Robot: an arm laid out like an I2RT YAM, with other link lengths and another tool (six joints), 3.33 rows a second.
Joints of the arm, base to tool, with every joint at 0 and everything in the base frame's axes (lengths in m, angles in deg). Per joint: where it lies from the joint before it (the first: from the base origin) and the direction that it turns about. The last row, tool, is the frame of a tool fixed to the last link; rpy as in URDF.
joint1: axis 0 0 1 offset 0 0 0.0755
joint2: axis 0 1 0 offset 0.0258 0.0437 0.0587
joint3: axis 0 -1 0 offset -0.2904 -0.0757 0
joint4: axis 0 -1 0 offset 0.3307 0.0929 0.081
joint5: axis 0 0 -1 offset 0.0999 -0.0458 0.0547
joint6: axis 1 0 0 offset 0.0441 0 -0.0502
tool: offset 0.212 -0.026 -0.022 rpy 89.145 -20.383 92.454
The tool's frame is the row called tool.
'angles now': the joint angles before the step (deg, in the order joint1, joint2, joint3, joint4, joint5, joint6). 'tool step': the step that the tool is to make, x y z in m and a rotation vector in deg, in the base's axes. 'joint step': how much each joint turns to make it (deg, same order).
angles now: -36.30, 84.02, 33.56, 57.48, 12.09, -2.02
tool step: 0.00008, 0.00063, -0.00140, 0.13, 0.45, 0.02
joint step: 0.07, -0.26, -0.03, -0.63, 0.03, -0.17
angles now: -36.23, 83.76, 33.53, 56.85, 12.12, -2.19
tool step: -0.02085, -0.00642, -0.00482, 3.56, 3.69, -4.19
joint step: 0.03, -5.53, 0.74, -11.45, 4.25, 0.41
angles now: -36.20, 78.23, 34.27, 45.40, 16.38, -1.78
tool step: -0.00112, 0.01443, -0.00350, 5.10, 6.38, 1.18
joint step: 0.95, -6.49, 3.54, -18.31, -0.25, 0.42
